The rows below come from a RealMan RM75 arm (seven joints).
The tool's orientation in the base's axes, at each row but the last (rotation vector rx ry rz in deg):
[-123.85 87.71 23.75]
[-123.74 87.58 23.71]
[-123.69 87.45 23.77]
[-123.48 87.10 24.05]
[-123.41 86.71 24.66]
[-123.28 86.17 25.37]
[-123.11 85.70 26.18]
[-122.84 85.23 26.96]
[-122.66 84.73 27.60]
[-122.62 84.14 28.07]
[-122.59 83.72 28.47]
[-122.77 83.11 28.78]
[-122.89 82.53 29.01]
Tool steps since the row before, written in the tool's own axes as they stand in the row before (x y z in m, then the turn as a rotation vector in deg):
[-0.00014 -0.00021 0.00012 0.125 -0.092 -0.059]
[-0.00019 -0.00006 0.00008 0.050 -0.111 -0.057]
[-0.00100 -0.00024 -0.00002 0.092 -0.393 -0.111]
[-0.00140 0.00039 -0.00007 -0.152 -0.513 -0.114]
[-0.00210 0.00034 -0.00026 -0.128 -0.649 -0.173]
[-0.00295 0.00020 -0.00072 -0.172 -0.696 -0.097]
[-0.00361 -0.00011 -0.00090 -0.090 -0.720 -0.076]
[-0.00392 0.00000 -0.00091 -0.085 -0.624 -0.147]
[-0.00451 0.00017 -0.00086 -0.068 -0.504 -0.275]
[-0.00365 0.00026 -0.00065 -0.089 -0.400 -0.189]
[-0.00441 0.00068 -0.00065 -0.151 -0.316 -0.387]
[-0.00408 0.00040 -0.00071 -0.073 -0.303 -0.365]
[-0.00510 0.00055 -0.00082 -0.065 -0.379 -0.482]
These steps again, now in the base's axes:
[0.00015 0.00023 0.00001 0.128 -0.106 0.006]
[-0.00001 0.00021 0.00004 0.120 -0.039 0.045]
[-0.00011 0.00086 0.00056 0.399 -0.023 0.125]
[-0.00084 0.00097 0.00068 0.428 0.203 0.273]
[-0.00104 0.00143 0.00121 0.564 0.190 0.337]
[-0.00121 0.00186 0.00208 0.593 0.280 0.305]
[-0.00115 0.00234 0.00266 0.644 0.235 0.250]
[-0.00136 0.00250 0.00284 0.556 0.163 0.287]
[-0.00173 0.00290 0.00312 0.451 0.041 0.359]
[-0.00153 0.00231 0.00248 0.345 0.076 0.280]
[-0.00220 0.00273 0.00284 0.248 -0.019 0.459]
[-0.00184 0.00250 0.00277 0.264 -0.068 0.395]
[-0.00238 0.00312 0.00341 0.341 -0.120 0.500]

